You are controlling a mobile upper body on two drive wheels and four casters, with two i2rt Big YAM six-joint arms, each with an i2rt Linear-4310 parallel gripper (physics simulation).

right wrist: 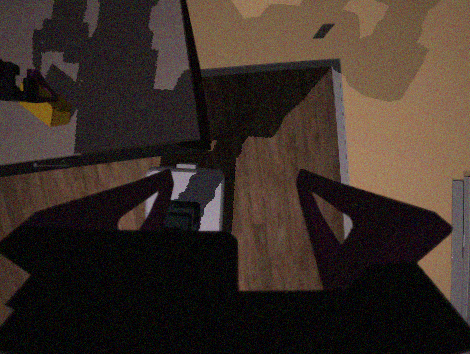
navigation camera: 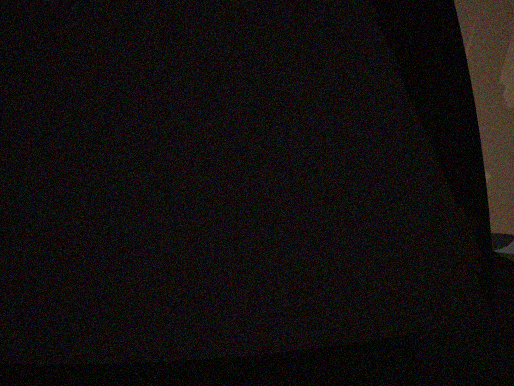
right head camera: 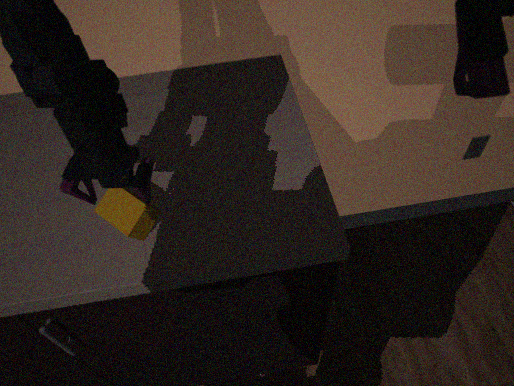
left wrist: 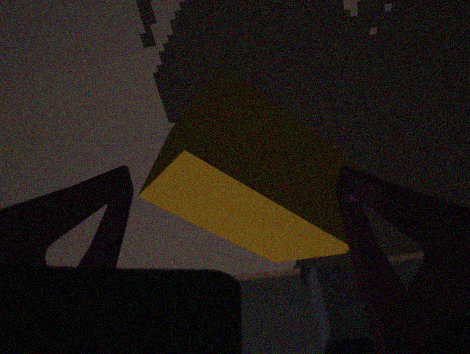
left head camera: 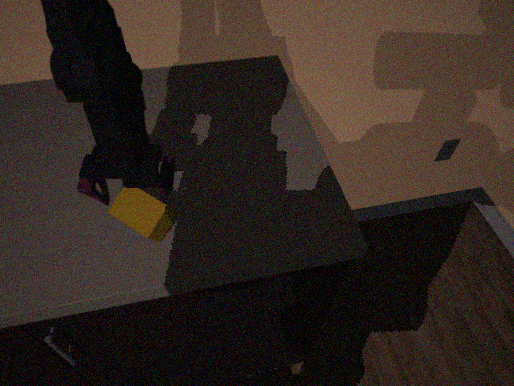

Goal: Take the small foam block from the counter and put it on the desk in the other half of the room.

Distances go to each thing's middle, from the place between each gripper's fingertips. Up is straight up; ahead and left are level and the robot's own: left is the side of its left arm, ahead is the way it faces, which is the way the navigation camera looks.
Labels:
Now: the yellow foam block [left head camera: 147, 215] 46 cm to the left of my right hand, 35 cm below it and 13 cm ahead of it.
The yellow foam block is 10 mm to the right of my left hand, 10 mm below it and 10 mm behind it.

